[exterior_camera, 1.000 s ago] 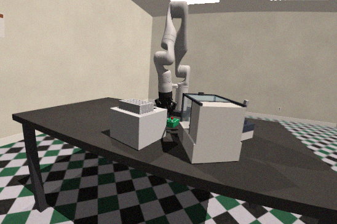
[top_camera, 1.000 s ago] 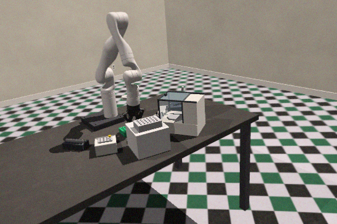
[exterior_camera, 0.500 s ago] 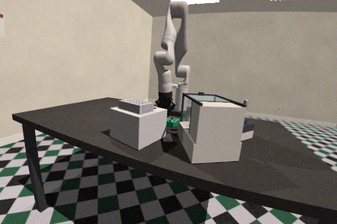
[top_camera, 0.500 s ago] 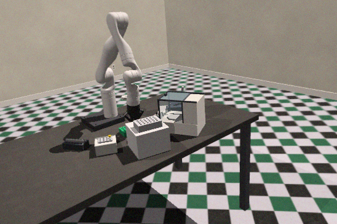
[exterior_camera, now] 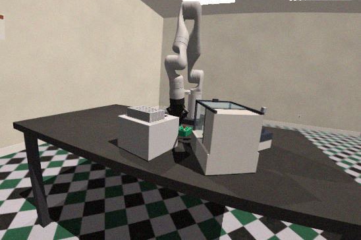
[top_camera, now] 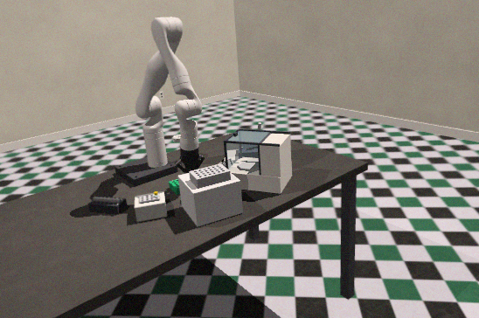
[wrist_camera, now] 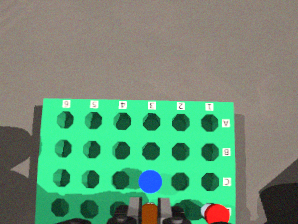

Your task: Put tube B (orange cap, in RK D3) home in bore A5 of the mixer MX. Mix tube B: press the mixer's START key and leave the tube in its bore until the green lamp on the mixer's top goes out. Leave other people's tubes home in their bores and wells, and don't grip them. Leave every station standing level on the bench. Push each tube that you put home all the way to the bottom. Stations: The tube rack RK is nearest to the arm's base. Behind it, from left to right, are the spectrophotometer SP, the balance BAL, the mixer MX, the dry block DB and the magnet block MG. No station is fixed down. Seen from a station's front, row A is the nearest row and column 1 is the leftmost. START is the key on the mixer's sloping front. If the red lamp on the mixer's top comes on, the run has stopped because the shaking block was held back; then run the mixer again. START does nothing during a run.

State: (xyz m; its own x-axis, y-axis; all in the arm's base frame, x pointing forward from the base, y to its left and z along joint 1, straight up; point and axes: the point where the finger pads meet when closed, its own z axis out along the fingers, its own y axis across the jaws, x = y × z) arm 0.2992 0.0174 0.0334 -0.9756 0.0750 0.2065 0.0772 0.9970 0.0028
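The blue-capped tube lies 2 cm behind my hand and 4 cm below it. The rest, counted from my hand: dry block 6 cm ahead, 21 cm to the right, 4 cm below; green tube rack RK 3 cm behind, 1 cm to the right, 5 cm below; START key 6 cm ahead, 1 cm to the right.
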